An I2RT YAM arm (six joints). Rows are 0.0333 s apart.
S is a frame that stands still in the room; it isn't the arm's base.
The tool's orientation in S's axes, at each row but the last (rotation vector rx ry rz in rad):
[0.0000 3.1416 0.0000]
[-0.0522 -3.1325 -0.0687]
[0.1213 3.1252 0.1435]
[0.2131 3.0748 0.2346]
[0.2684 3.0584 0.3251]
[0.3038 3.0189 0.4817]
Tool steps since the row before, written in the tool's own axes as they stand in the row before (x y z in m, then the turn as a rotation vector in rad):
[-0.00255 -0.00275 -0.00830 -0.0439 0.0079 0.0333]
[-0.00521 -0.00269 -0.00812 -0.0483 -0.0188 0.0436]
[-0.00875 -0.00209 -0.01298 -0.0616 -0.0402 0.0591]
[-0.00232 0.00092 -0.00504 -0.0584 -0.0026 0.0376]
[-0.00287 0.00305 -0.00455 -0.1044 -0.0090 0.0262]
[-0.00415 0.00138 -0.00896 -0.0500 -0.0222 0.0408]
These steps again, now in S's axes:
[0.00255 -0.00275 0.00830 0.0439 0.0079 -0.0333]
[0.00518 -0.00322 0.00795 0.0473 -0.0185 -0.0448]
[0.00838 -0.00394 0.01280 0.0592 -0.0393 -0.0621]
[0.00211 -0.00017 0.00521 0.0597 -0.0052 -0.0352]
[0.00300 0.00150 0.00519 0.1031 -0.0219 -0.0238]
[0.00342 -0.00226 0.00909 0.0489 -0.0186 -0.0438]

